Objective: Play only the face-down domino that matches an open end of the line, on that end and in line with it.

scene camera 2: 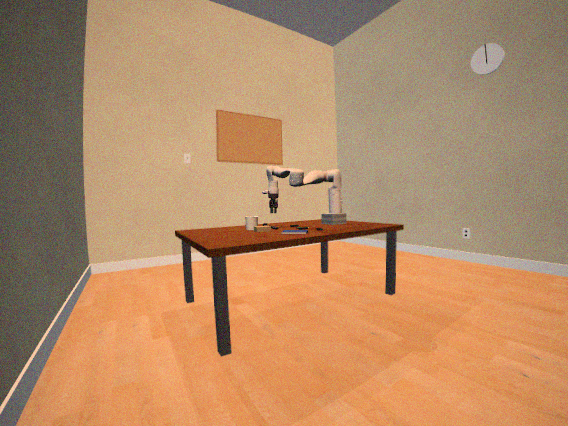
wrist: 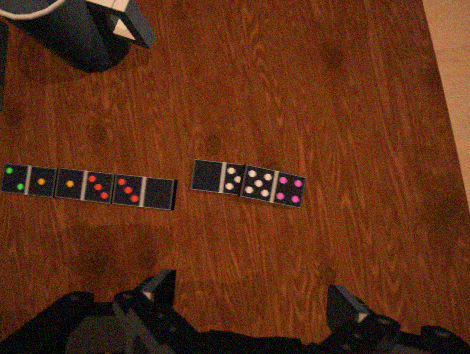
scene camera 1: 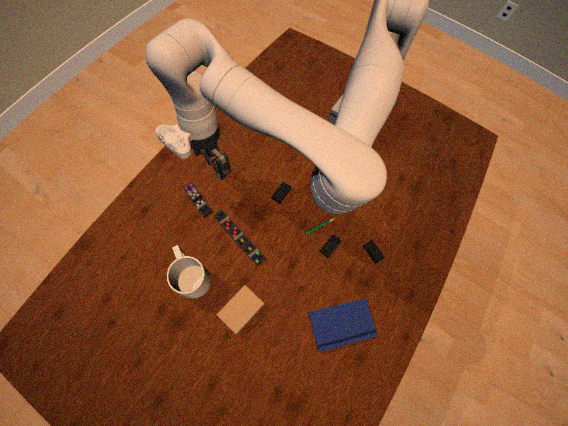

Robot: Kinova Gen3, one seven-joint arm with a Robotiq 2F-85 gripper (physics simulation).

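Places are measured from the arm's base along level axes (x right, y ahead, z up), in millimetres.
Where they show: gripper, fingertip midpoint: (scene camera 2: pixel 273 213) (wrist: pixel 250 294) (scene camera 1: pixel 210 165); arm's base, link origin: (scene camera 2: pixel 335 213).
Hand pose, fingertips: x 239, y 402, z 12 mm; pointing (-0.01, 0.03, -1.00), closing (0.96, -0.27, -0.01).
Each offset is from my fingertips to the top centre of the thing. Level surfaces: height alone.
In the wrist view a row of three face-up dominoes, 2-1 {dy +108, dx -190, dz -81 mm} (wrist: pixel 40 189) (scene camera 1: pixel 254 253), 1-3 {dy +92, dx -137, dz -81 mm} (wrist: pixel 71 191) and 3-blank {dy +76, dx -83, dz -81 mm} (wrist: pixel 159 193) (scene camera 1: pixel 223 220), lies end to end. Across a gap from its blank end lies a blank-5 domino {dy +74, dx -10, dz -81 mm} (wrist: pixel 207 176) (scene camera 1: pixel 204 208). A 5-4 domino {dy +58, dx +31, dz -68 mm} (wrist: pixel 260 190) (scene camera 1: pixel 191 191) is at its 5 end, slightly skewed, and seems to overlap and hide part of that half. Three face-down dominoes {dy -68, dx -163, dz -81 mm} (scene camera 1: pixel 281 192) {dy -7, dx -341, dz -81 mm} (scene camera 1: pixel 330 246) {dy -52, dx -443, dz -81 mm} (scene camera 1: pixel 373 251) lie apart. My gripper (scene camera 1: pixel 222 173) (scene camera 2: pixel 273 212) (wrist: pixel 250 294) is open and empty, above the table beside the 5-4 domino.
A mug {dy +231, dx -94, dz -6 mm} (scene camera 1: pixel 190 277) (scene camera 2: pixel 251 223) (wrist: pixel 75 40) stands beside the row. A tan block {dy +235, dx -238, dz -62 mm} (scene camera 1: pixel 241 310), a blue book {dy +144, dx -454, dz -80 mm} (scene camera 1: pixel 343 325) and a green pencil {dy -43, dx -295, dz -85 mm} (scene camera 1: pixel 319 227) lie on the table {dz -92 mm} (scene camera 1: pixel 125 350). The table's edge shows right in the wrist view.
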